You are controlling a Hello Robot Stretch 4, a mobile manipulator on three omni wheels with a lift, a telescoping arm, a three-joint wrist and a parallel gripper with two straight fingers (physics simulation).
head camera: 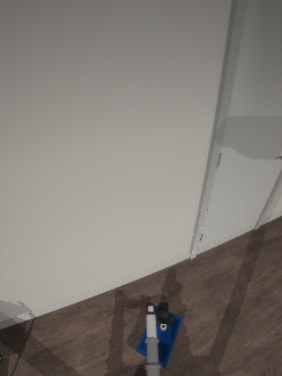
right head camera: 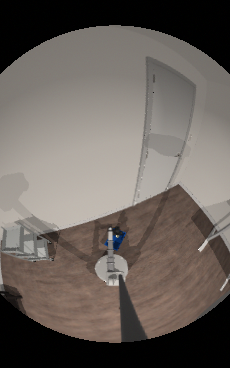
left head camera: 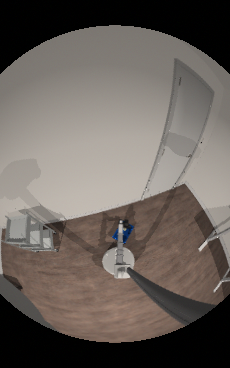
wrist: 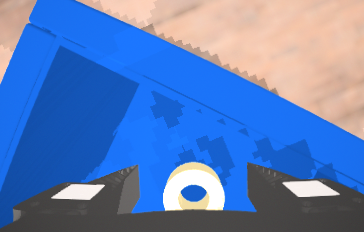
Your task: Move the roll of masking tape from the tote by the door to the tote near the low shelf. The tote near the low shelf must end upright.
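Places are measured from the robot's base along level axes (x ahead, y left, z up), in metres.
Pixels of known places: gripper, fingertip midpoint: (wrist: 192, 180).
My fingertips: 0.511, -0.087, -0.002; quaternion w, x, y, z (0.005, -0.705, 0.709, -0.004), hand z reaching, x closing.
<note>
Ahead of a thing's pixels: the offset from my fingertips to its top centre, as dx, dy, dz. "spot": to the spot under its first point.
A blue tote @(-0.082, +0.030, +0.095) (head camera: 172, 338) (left head camera: 130, 230) (right head camera: 119, 243) (wrist: 200, 82) stands upright on the floor near the door wall. The roll of masking tape @(-0.015, +0.000, +0.001) (head camera: 161, 326) (wrist: 172, 196), a pale ring, is inside it. My gripper (head camera: 164, 316) (wrist: 192, 180) is open over the tote. In the wrist view the roll shows between the two spread fingers, with a gap to each, and the dark gripper body hides its lower edge. Whether the fingertips are down at the roll's height is hard to tell. The tote near the low shelf cannot be made out in these views.
A grey door (head camera: 240, 190) (left head camera: 182, 125) (right head camera: 167, 120) is in the wall beyond the tote, to the right. A grey shelved cart @(spot: -0.439, +1.281, +0.637) (left head camera: 18, 229) (right head camera: 11, 237) stands at the left by the wall. White-legged furniture (left head camera: 202, 246) (right head camera: 203, 246) stands at the right edge.
</note>
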